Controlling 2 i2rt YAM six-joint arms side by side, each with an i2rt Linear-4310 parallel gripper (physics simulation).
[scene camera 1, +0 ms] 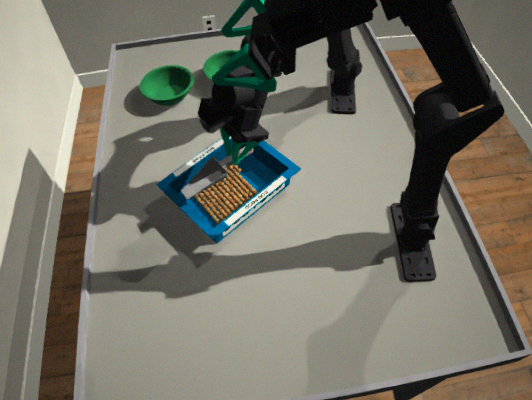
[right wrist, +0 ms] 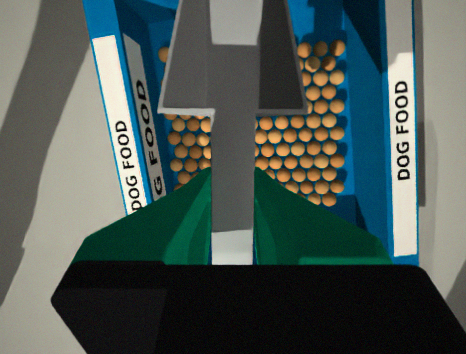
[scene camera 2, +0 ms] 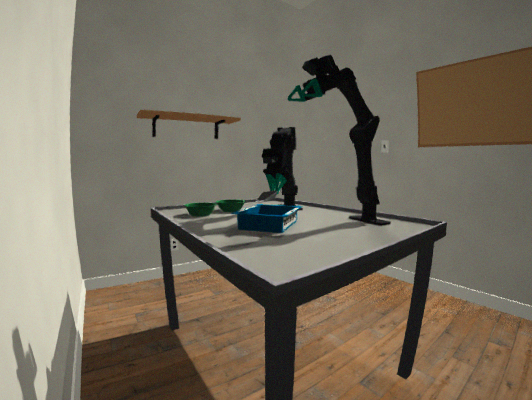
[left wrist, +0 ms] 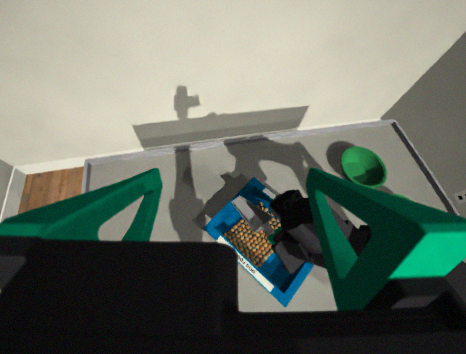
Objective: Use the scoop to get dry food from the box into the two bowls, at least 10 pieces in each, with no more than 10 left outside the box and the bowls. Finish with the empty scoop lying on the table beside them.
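Frame: origin at the left arm's base, x down, y ahead, z right, level; centimetres.
Seen in the pictures: left gripper, fingertip midpoint: [scene camera 1: 219,56] [scene camera 2: 294,97] [left wrist: 233,176]; right gripper, fingertip midpoint: [scene camera 1: 232,161] [right wrist: 232,178] [left wrist: 271,236]; left arm's base, link origin: [scene camera 1: 412,241] [scene camera 2: 368,221]; right arm's base, link origin: [scene camera 1: 342,90].
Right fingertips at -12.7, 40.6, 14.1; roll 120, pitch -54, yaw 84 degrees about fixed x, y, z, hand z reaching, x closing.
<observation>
Offsets run from my right fingertips to a thing's top centre, as dx, dy, dz. Level surfaces: height alone.
The blue box {+6.3, +1.6, +0.8} [scene camera 1: 216,234] [scene camera 2: 260,222] [right wrist: 370,145] holds round tan dry food [scene camera 1: 227,196] [left wrist: 247,241] [right wrist: 320,135] in rows. My right gripper [scene camera 1: 237,161] [scene camera 2: 275,190] [right wrist: 232,178] is shut on the handle of the grey scoop {-1.5, +3.0, -2.2} [scene camera 1: 206,181] [scene camera 2: 268,196] [left wrist: 250,212] [right wrist: 233,140]. The scoop is held tilted above the box; no food shows on its visible part. Two green bowls, one {+7.4, +22.2, +37.5} [scene camera 1: 166,86] [scene camera 2: 200,209] [left wrist: 364,166] and another {+7.4, +3.7, +43.9} [scene camera 1: 218,64] [scene camera 2: 230,205], stand apart from the box; no food shows in them. My left gripper [scene camera 1: 220,56] [scene camera 2: 298,96] [left wrist: 233,176] is open and empty, high above the table.
The table {dx +12.6} [scene camera 1: 225,330] [scene camera 2: 300,255] has a low raised rim. The left arm's base [scene camera 1: 419,265] [scene camera 2: 370,220] is right of the box. The right arm's base [scene camera 1: 343,104] stands farther back in scene camera 1. A wall shelf [scene camera 2: 187,117] hangs behind the table.
</observation>
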